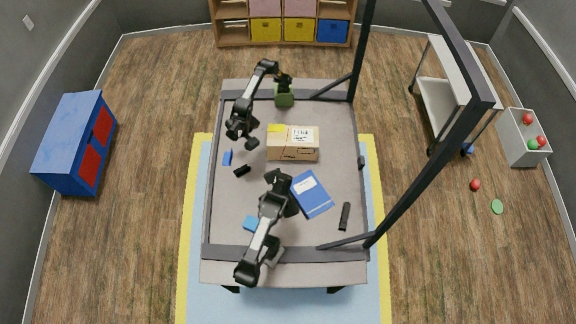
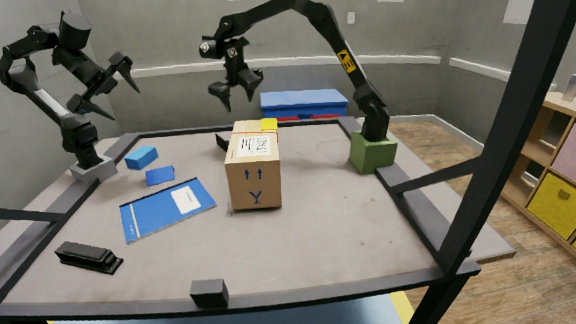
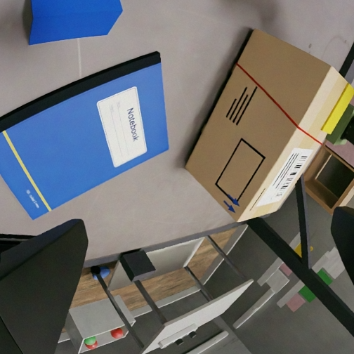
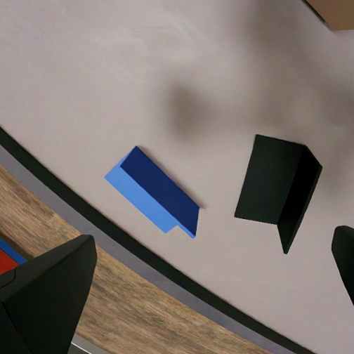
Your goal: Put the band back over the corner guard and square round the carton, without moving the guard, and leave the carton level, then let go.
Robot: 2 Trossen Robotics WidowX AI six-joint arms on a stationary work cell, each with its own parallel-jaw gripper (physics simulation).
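Where they show: left gripper, fingertip midpoint: (image 2: 126,106); right gripper, fingertip midpoint: (image 1: 240,143) (image 2: 239,106); left arm's base, origin of the base link: (image 1: 269,251) (image 2: 90,163); right arm's base, origin of the base link: (image 1: 283,88) (image 2: 374,136).
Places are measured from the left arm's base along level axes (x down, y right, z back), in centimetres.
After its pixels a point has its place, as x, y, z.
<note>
The brown carton (image 1: 301,153) @(-2.6, -13.5, -47.7) (image 2: 254,186) @(-2.4, -10.0, -56.7) (image 3: 280,107) (image 4: 340,12) stands level on the table. A thin red band (image 1: 285,145) @(-9.1, -20.1, -43.8) (image 3: 270,97) crosses its top and long side on a slant. A yellow corner guard (image 1: 276,128) @(-9.2, -28.8, -49.5) (image 2: 269,124) @(-9.1, -28.6, -50.3) (image 3: 339,111) sits on a top edge near one end; the band runs beside it, not over it. The carton's far long side is hidden. My left gripper (image 1: 292,196) (image 2: 126,106) @(-18.7, -6.2, -22.5) is open and empty, above the table on the notebook side. My right gripper (image 1: 251,134) (image 2: 240,105) @(-9.5, -37.9, -33.3) is open and empty, above the table beyond the carton's far end.
A blue notebook (image 1: 314,196) @(4.4, 1.9, -34.9) (image 2: 167,210) @(4.4, 0.4, -36.8) (image 3: 75,140) lies beside the carton. A black angle piece (image 1: 242,171) @(1.7, -33.0, -26.2) (image 4: 272,180) and a blue one (image 1: 227,158) (image 2: 160,175) (image 4: 155,190) lie near the far end. A blue block (image 2: 141,157) @(1.5, -11.4, -10.9) and black stapler (image 1: 344,216) @(1.2, 19.2, -32.3) (image 2: 88,257) @(1.5, 19.6, -36.6) lie farther off.
</note>
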